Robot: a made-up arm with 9 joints. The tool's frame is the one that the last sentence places. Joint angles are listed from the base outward.
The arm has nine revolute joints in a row. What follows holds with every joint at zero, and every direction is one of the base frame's.
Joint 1 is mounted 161.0 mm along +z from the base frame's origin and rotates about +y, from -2.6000 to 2.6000 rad.
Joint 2 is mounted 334.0 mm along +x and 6.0 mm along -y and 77.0 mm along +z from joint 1 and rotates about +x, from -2.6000 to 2.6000 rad.
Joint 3 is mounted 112.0 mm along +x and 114.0 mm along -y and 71.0 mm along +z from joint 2 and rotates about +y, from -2.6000 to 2.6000 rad.
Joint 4 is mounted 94.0 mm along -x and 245.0 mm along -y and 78.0 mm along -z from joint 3 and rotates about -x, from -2.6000 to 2.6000 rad.
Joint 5 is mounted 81.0 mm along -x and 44.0 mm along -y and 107.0 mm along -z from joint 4 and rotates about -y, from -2.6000 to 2.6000 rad.
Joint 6 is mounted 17.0 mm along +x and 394.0 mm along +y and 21.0 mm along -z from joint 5 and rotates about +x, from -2.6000 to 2.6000 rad.
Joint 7 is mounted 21.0 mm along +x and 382.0 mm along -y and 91.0 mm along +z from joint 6 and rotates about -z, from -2.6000 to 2.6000 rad.
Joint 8 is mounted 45.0 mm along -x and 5.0 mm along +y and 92.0 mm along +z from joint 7 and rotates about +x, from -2.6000 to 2.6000 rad.
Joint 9 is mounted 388.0 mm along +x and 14.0 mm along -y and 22.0 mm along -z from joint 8 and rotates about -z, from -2.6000 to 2.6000 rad.
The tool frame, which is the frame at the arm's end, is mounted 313.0 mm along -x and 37.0 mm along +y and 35.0 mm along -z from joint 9; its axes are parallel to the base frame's.
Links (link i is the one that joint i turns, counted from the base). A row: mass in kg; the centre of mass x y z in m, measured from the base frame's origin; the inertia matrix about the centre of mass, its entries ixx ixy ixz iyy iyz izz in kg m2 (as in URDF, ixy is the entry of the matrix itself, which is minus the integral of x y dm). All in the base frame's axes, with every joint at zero. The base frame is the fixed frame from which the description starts. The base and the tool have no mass.
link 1: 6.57; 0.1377 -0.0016 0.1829; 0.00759 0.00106 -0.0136 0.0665 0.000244 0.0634
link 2: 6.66; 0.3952 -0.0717 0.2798; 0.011 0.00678 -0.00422 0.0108 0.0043 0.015
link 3: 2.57; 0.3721 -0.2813 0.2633; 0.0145 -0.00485 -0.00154 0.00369 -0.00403 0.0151
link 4: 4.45; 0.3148 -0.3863 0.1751; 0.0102 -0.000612 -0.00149 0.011 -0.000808 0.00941
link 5: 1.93; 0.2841 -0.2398 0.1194; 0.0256 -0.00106 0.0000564 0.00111 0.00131 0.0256
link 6: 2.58; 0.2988 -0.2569 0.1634; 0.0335 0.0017 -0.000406 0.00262 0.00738 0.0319
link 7: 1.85; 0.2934 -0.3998 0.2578; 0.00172 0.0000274 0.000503 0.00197 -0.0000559 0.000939
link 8: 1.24; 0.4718 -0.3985 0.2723; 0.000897 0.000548 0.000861 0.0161 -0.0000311 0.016
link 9: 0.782; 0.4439 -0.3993 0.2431; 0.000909 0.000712 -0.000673 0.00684 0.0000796 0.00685
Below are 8 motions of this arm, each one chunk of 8 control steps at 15 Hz.
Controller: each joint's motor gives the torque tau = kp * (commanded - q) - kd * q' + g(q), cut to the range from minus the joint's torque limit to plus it. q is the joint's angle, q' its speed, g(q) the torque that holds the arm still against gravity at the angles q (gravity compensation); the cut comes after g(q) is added. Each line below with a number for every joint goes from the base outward.
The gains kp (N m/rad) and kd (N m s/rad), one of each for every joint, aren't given. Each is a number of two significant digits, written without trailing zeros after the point. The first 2 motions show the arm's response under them.
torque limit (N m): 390 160 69 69 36 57 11 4.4 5.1
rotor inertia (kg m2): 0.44 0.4 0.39 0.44 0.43 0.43 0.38 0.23 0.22
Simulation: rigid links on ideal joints. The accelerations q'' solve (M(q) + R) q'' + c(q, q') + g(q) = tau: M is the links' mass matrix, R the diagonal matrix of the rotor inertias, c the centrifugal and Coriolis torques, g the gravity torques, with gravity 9.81 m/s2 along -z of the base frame. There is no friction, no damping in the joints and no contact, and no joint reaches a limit. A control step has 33 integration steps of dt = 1/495 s. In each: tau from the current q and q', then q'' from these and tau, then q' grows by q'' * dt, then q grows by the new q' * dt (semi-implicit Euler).
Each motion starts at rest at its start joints. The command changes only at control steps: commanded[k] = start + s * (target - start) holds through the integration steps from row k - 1 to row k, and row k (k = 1, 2, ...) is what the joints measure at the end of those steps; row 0 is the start. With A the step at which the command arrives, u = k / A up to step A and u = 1 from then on. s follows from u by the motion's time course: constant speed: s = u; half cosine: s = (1 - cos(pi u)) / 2; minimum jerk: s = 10 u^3 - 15 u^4 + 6 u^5; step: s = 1 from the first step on.
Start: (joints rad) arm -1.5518 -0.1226 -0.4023 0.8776 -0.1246 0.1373 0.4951 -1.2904 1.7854
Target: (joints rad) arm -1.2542 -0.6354 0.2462 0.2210 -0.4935 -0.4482 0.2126 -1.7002 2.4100
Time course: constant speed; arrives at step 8
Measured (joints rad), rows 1 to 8:
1: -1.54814 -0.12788 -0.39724 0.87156 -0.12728 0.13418 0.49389 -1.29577 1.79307
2: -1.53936 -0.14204 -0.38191 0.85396 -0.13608 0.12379 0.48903 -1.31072 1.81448
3: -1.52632 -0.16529 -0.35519 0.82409 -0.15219 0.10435 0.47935 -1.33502 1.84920
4: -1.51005 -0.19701 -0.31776 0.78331 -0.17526 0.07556 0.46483 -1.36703 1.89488
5: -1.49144 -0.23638 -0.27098 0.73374 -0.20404 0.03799 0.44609 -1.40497 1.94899
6: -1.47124 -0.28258 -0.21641 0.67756 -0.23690 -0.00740 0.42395 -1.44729 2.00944
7: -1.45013 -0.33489 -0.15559 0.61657 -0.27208 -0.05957 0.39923 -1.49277 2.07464
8: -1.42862 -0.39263 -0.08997 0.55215 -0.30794 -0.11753 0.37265 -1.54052 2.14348
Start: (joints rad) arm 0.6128 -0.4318 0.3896 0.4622 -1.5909 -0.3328 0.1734 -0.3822 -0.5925
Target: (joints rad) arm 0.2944 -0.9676 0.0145 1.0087 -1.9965 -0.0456 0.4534 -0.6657 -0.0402
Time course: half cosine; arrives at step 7
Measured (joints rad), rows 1 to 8:
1: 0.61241 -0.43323 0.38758 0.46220 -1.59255 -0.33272 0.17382 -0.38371 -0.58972
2: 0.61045 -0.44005 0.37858 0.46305 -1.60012 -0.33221 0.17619 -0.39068 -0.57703
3: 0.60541 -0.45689 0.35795 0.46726 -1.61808 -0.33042 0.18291 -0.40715 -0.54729
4: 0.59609 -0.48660 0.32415 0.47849 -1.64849 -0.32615 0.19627 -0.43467 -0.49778
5: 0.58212 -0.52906 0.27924 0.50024 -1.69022 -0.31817 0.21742 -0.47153 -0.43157
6: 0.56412 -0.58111 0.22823 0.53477 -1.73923 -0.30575 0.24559 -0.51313 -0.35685
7: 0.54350 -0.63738 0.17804 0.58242 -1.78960 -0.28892 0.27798 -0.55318 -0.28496
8: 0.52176 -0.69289 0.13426 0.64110 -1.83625 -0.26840 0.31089 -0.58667 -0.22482
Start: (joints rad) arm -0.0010 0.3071 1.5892 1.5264 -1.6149 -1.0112 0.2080 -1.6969 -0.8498
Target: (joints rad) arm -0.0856 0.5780 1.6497 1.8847 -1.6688 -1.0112 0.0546 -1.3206 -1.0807
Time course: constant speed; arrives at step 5
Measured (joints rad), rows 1 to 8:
1: -0.00310 0.31085 1.59272 1.52845 -1.61517 -1.01139 0.20499 -1.69002 -0.85406
2: -0.00773 0.32084 1.60083 1.53558 -1.61556 -1.01239 0.19655 -1.67027 -0.86607
3: -0.01425 0.33747 1.61240 1.54940 -1.61608 -1.01454 0.18269 -1.63756 -0.88582
4: -0.02214 0.36059 1.62616 1.57058 -1.61705 -1.01796 0.16425 -1.59390 -0.91219
5: -0.03096 0.38976 1.64108 1.59915 -1.61892 -1.02255 0.14224 -1.54174 -0.94384
6: -0.03834 0.42081 1.65286 1.63309 -1.62187 -1.02756 0.12065 -1.49002 -0.97533
7: -0.04373 0.45081 1.65980 1.66925 -1.62643 -1.03177 0.10273 -1.44633 -1.00216
8: -0.04767 0.47882 1.66255 1.70551 -1.63278 -1.03450 0.08911 -1.41199 -1.02354

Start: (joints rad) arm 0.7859 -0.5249 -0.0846 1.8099 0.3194 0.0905 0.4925 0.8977 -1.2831
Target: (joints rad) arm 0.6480 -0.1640 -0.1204 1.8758 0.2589 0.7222 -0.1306 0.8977 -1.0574
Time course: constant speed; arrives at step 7
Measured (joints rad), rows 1 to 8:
1: 0.78436 -0.52141 -0.08465 1.81285 0.32043 0.09473 0.48648 0.89638 -1.28017
2: 0.78027 -0.51101 -0.08488 1.82062 0.32314 0.10853 0.46843 0.89334 -1.27175
3: 0.77377 -0.49300 -0.08546 1.83222 0.32687 0.13423 0.43718 0.88948 -1.25787
4: 0.76524 -0.46790 -0.08648 1.84592 0.33040 0.17240 0.39372 0.88576 -1.23945
5: 0.75504 -0.43677 -0.08804 1.86016 0.33240 0.22252 0.33993 0.88280 -1.21760
6: 0.74345 -0.40084 -0.09015 1.87396 0.33178 0.28351 0.27783 0.88084 -1.19329
7: 0.73068 -0.36131 -0.09282 1.88693 0.32782 0.35395 0.20934 0.87987 -1.16722
8: 0.71876 -0.32261 -0.09588 1.89577 0.31931 0.42780 0.14208 0.88088 -1.14290

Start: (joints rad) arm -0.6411 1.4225 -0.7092 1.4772 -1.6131 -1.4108 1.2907 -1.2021 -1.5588
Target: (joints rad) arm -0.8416 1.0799 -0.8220 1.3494 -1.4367 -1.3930 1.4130 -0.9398 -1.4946
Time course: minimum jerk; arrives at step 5
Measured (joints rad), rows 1 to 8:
1: -0.64134 1.42153 -0.70899 1.47684 -1.61356 -1.41111 1.29093 -1.20084 -1.55844
2: -0.64292 1.41498 -0.70774 1.47450 -1.61639 -1.41313 1.29250 -1.19278 -1.55613
3: -0.64738 1.39643 -0.70500 1.46830 -1.62330 -1.41865 1.29720 -1.17160 -1.55003
4: -0.65525 1.36371 -0.70198 1.45831 -1.63298 -1.42774 1.30595 -1.13760 -1.54027
5: -0.66557 1.32148 -0.70108 1.44723 -1.64130 -1.43787 1.31787 -1.09867 -1.52926
6: -0.67714 1.27658 -0.70397 1.43806 -1.64492 -1.44581 1.33113 -1.06266 -1.51936
7: -0.68925 1.23364 -0.71097 1.43225 -1.64289 -1.44961 1.34417 -1.03285 -1.51159
8: -0.70160 1.19497 -0.72168 1.42983 -1.63584 -1.44880 1.35605 -1.00945 -1.50606

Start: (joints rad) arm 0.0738 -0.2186 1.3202 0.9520 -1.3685 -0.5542 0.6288 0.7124 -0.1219
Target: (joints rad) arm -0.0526 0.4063 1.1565 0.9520 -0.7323 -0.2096 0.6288 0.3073 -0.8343
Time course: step
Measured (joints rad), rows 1 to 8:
1: 0.05842 -0.17377 1.33259 0.94694 -1.35359 -0.52087 0.62427 0.67634 -0.15810
2: 0.03521 -0.09096 1.33698 0.93974 -1.31543 -0.46003 0.61586 0.60697 -0.25921
3: 0.01602 -0.00126 1.32393 0.93738 -1.25808 -0.39781 0.61018 0.53605 -0.38166
4: 0.00284 0.08502 1.29997 0.94141 -1.18732 -0.34463 0.60932 0.47473 -0.49356
5: -0.00507 0.16352 1.27223 0.94979 -1.11088 -0.30454 0.61207 0.42591 -0.58519
6: -0.00912 0.23211 1.24511 0.95941 -1.03597 -0.27773 0.61633 0.38898 -0.65585
7: -0.01072 0.28993 1.22075 0.96781 -0.96782 -0.26212 0.62044 0.36204 -0.70823
8: -0.01103 0.33693 1.19995 0.97366 -0.90923 -0.25477 0.62353 0.34290 -0.74599

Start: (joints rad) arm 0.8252 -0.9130 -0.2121 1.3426 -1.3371 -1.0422 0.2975 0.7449 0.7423
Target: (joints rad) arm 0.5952 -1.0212 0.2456 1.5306 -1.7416 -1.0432 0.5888 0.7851 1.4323
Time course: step
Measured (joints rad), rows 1 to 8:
1: 0.82083 -0.91552 -0.19224 1.33863 -1.34027 -1.04305 0.32261 0.75018 0.78801
2: 0.81031 -0.92143 -0.14788 1.33340 -1.34858 -1.04609 0.36985 0.76004 0.89781
3: 0.79626 -0.92895 -0.09360 1.33252 -1.36268 -1.05165 0.41846 0.77048 1.01643
4: 0.78043 -0.93723 -0.03809 1.33750 -1.38298 -1.05869 0.46069 0.77955 1.11982
5: 0.76393 -0.94590 0.01393 1.34781 -1.40924 -1.06595 0.49451 0.78645 1.20226
6: 0.74746 -0.95471 0.06027 1.36221 -1.44082 -1.07248 0.52022 0.79108 1.26508
7: 0.73142 -0.96347 0.10016 1.37943 -1.47683 -1.07772 0.53900 0.79369 1.31180
8: 0.71605 -0.97207 0.13365 1.39839 -1.51623 -1.08143 0.55222 0.79470 1.34613

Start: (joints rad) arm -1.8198 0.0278 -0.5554 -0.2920 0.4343 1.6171 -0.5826 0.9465 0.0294
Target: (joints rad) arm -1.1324 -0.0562 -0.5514 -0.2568 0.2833 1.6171 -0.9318 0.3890 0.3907
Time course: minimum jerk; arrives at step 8
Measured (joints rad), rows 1 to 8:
1: -1.81927 0.02734 -0.55562 -0.29233 0.43462 1.61719 -0.58298 0.94560 0.02994
2: -1.81549 0.02435 -0.55702 -0.29450 0.43685 1.61776 -0.58578 0.93905 0.03385
3: -1.80415 0.01644 -0.56065 -0.30038 0.44346 1.61915 -0.59476 0.91889 0.04594
4: -1.78160 0.00295 -0.56667 -0.31063 0.45603 1.62128 -0.61343 0.87870 0.07014
5: -1.74674 -0.01436 -0.57423 -0.32389 0.47394 1.62360 -0.64300 0.81779 0.10706
6: -1.70164 -0.03194 -0.58177 -0.33726 0.49397 1.62551 -0.68146 0.74238 0.15319
7: -1.65080 -0.04583 -0.58775 -0.34732 0.51115 1.62660 -0.72407 0.66358 0.20196
8: -1.59918 -0.05364 -0.59133 -0.35163 0.52078 1.62689 -0.76538 0.59266 0.24652

